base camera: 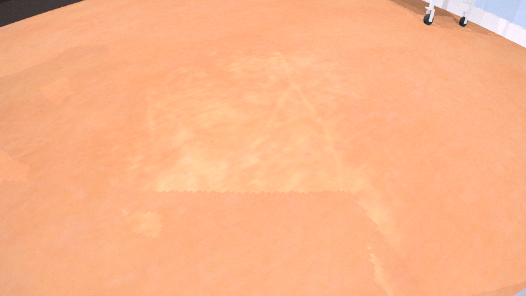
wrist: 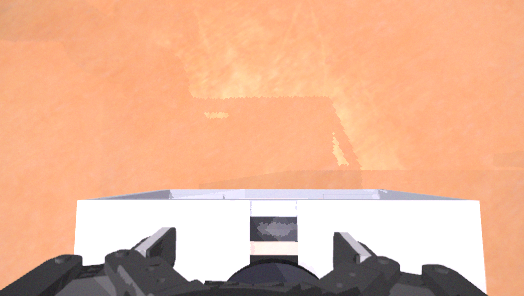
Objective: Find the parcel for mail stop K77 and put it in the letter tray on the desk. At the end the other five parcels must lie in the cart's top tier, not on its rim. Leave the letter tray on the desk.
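Places are measured from the arm's base along level axes (x back, y left, z down), in metres.
Pixels of known places: gripper, between the fingertips: (wrist: 254, 247).
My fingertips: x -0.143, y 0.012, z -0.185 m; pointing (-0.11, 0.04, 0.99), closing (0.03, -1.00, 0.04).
Behind a point stands the place of what it marks.
My gripper (wrist: 254, 247) @[z -0.185, x -0.143, y 0.012 m] is open, its two fingers wide apart, with no parcel between them. It shows in the wrist view above a white boxy body with a slot in its middle, which looks like my own base. No parcel, letter tray or desk can be made out in either view. At the top right of the base camera view, two white legs with black casters (base camera: 431, 11) @[z 0.328, x -1.294, y -0.778 m] stand on the floor; they may belong to the cart, but its tiers are out of view.
The orange-brown floor (base camera: 240, 235) @[z 0.397, x -0.319, y 0.009 m] (wrist: 100, 125) @[z 0.397, x -0.318, y 0.466 m] has lighter reflections and shadows. A dark surface (base camera: 30, 9) @[z 0.358, x -1.489, y 1.155 m] shows at the top left of the base camera view. A pale blue and white surface (base camera: 510, 17) @[z 0.286, x -1.405, y -1.364 m] stands behind the casters at the top right.
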